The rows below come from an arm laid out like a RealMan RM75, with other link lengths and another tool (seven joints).
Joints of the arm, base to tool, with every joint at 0 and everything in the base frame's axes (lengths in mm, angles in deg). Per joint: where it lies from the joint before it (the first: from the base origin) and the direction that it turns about. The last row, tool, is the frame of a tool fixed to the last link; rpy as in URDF.
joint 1: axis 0 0 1 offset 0 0 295.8
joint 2: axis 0 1 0 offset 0 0 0
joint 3: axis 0 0 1 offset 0 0 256
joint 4: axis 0 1 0 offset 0 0 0
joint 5: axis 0 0 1 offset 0 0 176.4
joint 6: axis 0 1 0 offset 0 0 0
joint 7: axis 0 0 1 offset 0 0 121
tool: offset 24 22 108 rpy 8.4 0 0
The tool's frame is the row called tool.
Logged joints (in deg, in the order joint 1, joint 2, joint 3, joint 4, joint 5, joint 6, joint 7), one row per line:
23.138, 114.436, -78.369, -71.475, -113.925, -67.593, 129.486
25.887, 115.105, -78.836, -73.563, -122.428, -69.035, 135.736
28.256, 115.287, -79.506, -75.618, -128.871, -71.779, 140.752
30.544, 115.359, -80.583, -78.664, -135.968, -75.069, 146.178
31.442, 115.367, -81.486, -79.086, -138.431, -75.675, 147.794
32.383, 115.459, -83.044, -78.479, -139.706, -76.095, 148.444
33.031, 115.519, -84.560, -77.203, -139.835, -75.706, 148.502
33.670, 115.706, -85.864, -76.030, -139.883, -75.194, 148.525
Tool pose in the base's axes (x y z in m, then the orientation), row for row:
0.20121, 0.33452, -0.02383, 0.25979, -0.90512, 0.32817, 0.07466
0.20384, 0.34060, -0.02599, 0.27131, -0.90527, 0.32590, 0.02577
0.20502, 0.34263, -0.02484, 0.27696, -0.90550, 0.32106, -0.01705
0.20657, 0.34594, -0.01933, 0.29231, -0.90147, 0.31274, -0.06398
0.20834, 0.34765, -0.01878, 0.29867, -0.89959, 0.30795, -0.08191
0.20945, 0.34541, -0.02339, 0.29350, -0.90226, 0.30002, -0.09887
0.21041, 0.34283, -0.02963, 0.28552, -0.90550, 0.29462, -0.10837
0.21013, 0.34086, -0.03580, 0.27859, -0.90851, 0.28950, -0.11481
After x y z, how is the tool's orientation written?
As a quaternion, w x y z.
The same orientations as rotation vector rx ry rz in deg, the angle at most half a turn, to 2 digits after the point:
-140.49, 50.94, 11.59
-139.69, 50.29, 3.98
-139.32, 49.40, -2.62
-137.63, 47.75, -9.77
-136.91, 46.87, -12.47
-137.67, 45.78, -15.09
-138.72, 45.14, -16.60
-139.67, 44.51, -17.65

